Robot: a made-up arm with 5 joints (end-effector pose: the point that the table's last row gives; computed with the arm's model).
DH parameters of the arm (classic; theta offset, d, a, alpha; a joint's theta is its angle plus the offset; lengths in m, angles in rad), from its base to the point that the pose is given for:
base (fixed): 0 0.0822 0 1.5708
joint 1: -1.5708 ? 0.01 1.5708
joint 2: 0 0.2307 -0.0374 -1.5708
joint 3: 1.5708 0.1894 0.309 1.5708
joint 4: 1.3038 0 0.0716 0
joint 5: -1.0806 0 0.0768 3.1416
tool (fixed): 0.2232 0.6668 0 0
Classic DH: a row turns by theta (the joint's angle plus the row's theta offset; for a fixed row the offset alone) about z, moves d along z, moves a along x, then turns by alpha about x.
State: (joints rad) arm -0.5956 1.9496 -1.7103 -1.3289 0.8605
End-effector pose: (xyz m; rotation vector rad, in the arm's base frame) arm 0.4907 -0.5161 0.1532 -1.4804 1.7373 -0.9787
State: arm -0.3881 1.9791 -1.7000 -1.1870 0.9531
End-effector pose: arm 0.4840 -0.4907 0.2839 -1.5729 1.4325 -1.2377
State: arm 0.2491 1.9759 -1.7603 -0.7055 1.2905
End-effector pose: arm 0.2232 -0.4573 0.6033 -1.5188 0.6562 -2.2325
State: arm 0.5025 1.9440 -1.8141 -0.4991 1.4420
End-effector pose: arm 0.0600 -0.4611 0.6431 -1.3703 0.4733 -2.6640
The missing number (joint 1, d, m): 0.1085
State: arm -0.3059 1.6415 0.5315 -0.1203 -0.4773
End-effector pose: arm -0.1593 0.7243 0.2995 -1.5592 0.2910 1.1402
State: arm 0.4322 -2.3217 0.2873 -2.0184 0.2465
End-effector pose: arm 0.1839 -0.6341 -0.4831 1.3247 -2.2472 0.9328
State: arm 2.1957 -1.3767 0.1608 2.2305 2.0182
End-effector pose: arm 0.0310 -0.8432 -0.0382 1.1428 1.7458 -1.4182
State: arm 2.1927 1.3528 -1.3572 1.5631 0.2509
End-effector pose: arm -0.4787 -0.1901 0.3106 -1.0009 0.2903 2.8709
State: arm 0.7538 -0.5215 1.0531 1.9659 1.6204
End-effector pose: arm -0.7841 -0.4835 -0.1377 -1.9442 -1.1824 1.6337
